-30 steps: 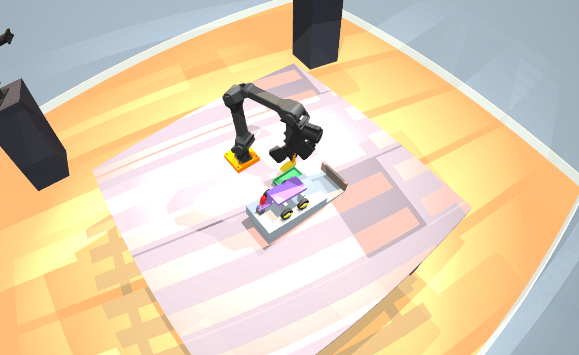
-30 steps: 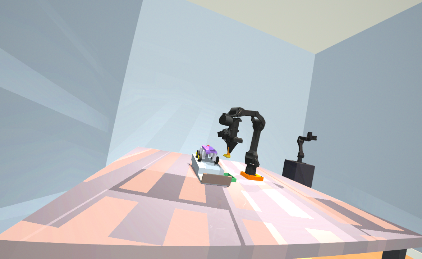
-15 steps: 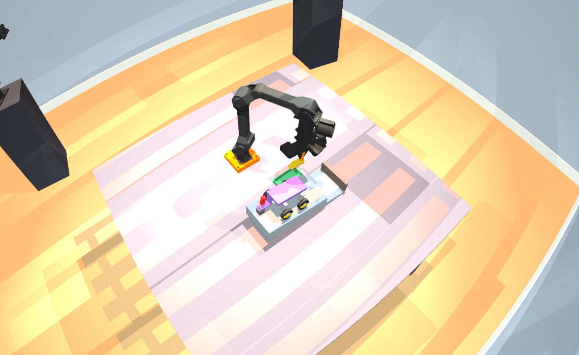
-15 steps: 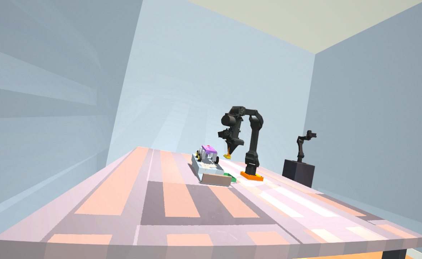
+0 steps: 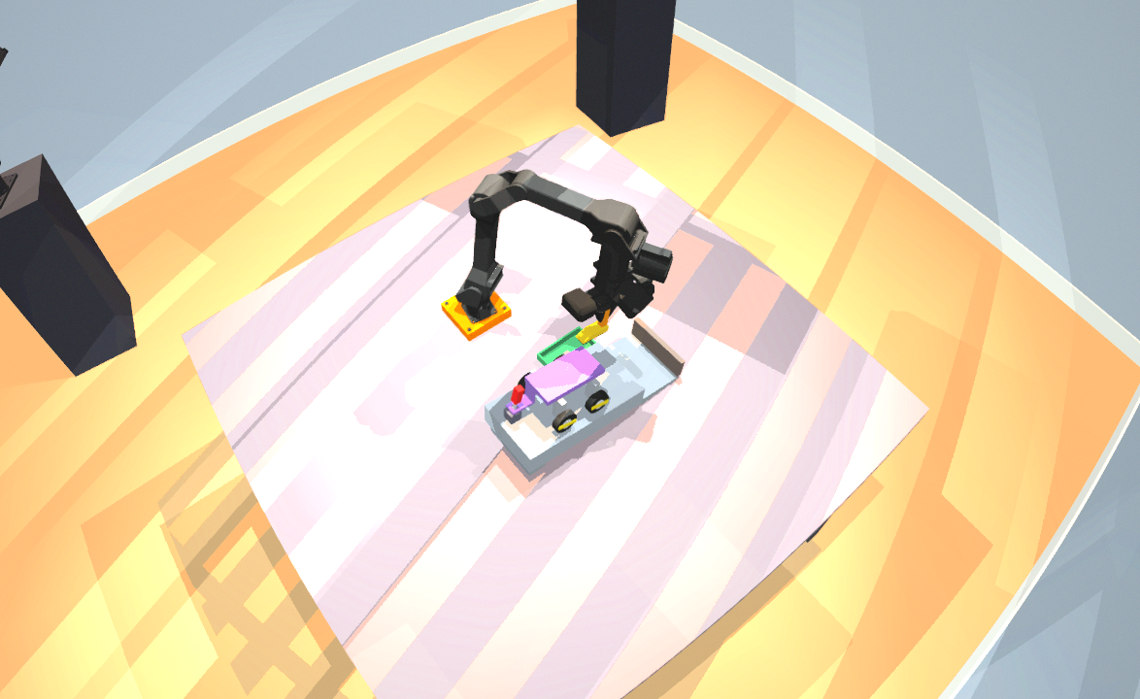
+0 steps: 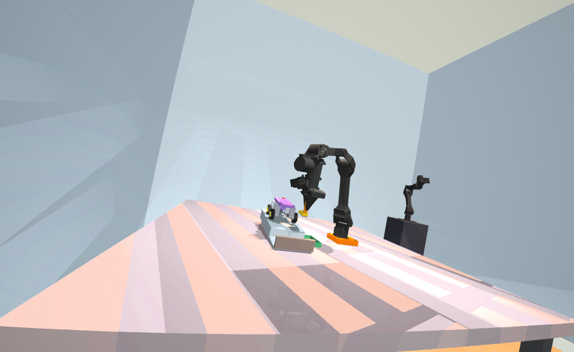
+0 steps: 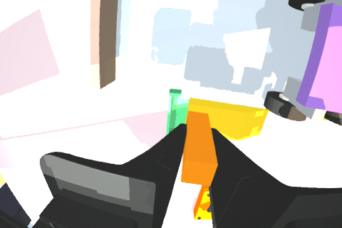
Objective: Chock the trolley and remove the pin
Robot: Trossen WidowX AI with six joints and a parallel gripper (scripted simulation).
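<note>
Now: gripper tip 70 mm short of the stop pin, 240 mm to the left of it and 20 mm above it. Round my gripper tip: green tray (50 mm behind, 50 mm to the right, 150 mm below); then purple-decked trolley (80 mm ahead, 140 mm to the right, 40 mm below); then yellow chock (20 mm to the right, 10 mm below).
</note>
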